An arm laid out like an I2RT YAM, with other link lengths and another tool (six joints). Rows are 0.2 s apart.
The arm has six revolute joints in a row. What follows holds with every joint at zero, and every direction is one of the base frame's.
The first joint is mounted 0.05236 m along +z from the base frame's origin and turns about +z.
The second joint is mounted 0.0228 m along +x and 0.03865 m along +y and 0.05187 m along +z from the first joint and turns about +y.
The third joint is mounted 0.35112 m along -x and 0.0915 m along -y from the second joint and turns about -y.
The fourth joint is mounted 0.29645 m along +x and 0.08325 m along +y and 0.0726 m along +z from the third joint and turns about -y.
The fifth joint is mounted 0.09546 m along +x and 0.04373 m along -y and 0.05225 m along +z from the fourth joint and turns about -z.
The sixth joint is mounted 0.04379 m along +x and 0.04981 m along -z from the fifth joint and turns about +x.
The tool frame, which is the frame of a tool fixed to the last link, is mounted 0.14 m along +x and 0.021 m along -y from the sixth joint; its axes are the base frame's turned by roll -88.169, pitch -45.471 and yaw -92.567 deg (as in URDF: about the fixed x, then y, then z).
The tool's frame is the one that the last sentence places.
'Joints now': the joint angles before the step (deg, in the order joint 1, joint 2, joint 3, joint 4, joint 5, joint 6). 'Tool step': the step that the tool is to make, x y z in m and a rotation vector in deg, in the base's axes. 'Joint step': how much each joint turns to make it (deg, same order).
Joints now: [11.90 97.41 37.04 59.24 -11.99 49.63]
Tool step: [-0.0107 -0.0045 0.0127 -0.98 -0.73 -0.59]
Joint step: [0.01 -3.43 -1.03 -2.11 0.62 -1.12]
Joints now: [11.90 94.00 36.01 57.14 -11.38 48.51]
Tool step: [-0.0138 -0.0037 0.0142 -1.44 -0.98 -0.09]
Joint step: [0.00 -4.07 -1.19 -2.55 0.11 -1.64]
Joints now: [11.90 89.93 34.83 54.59 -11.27 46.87]
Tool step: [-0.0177 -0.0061 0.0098 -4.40 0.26 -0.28]
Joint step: [0.00 -5.64 -0.79 -6.85 0.40 -4.32]
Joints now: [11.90 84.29 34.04 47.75 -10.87 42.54]
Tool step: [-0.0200 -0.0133 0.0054 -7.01 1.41 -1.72]
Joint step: [-0.05 -6.63 -0.10 -10.45 2.18 -6.51]
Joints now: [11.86 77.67 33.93 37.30 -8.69 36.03]
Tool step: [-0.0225 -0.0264 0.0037 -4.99 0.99 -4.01]
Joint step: [-1.13 -6.55 -1.23 -7.79 3.48 -4.30]
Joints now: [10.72 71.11 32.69 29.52 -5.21 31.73]
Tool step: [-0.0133 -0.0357 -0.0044 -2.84 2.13 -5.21]
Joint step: [-3.13 -3.81 -0.52 -5.99 2.49 -2.06]
